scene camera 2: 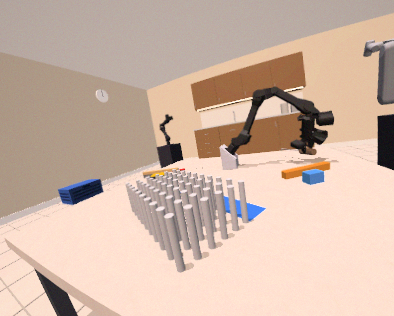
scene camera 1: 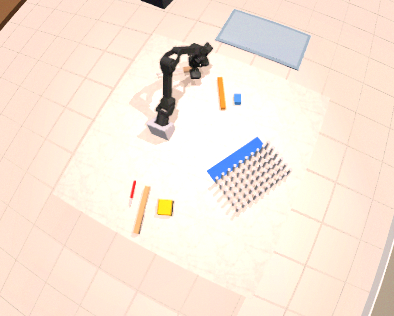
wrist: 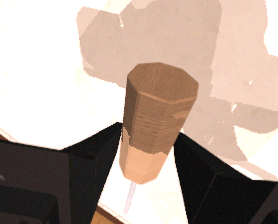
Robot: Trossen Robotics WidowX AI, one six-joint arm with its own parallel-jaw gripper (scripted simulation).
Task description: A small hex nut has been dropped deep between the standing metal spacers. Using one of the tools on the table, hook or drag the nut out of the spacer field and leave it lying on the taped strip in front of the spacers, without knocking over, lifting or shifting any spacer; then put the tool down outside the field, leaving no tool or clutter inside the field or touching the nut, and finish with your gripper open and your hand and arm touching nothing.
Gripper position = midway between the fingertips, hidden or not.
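Observation:
Blue taped strip (scene camera 1: 251, 146), in sight. My gripper (wrist: 148, 132), likewise.

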